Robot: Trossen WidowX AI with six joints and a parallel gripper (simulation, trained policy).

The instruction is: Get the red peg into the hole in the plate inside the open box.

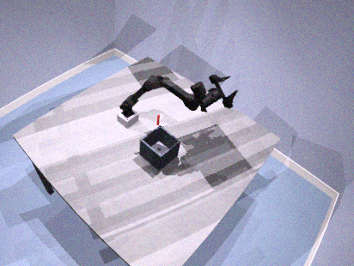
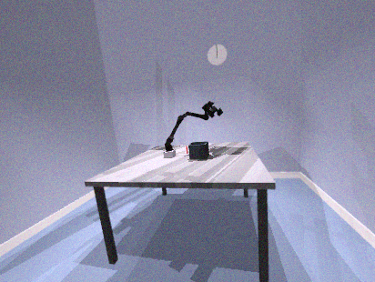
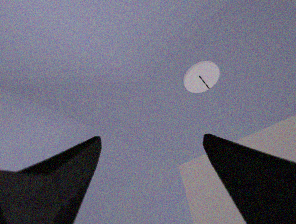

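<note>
Now: the red peg 34 cm behind my gripper tip, 16 cm to the right of it and 44 cm below it.
</note>
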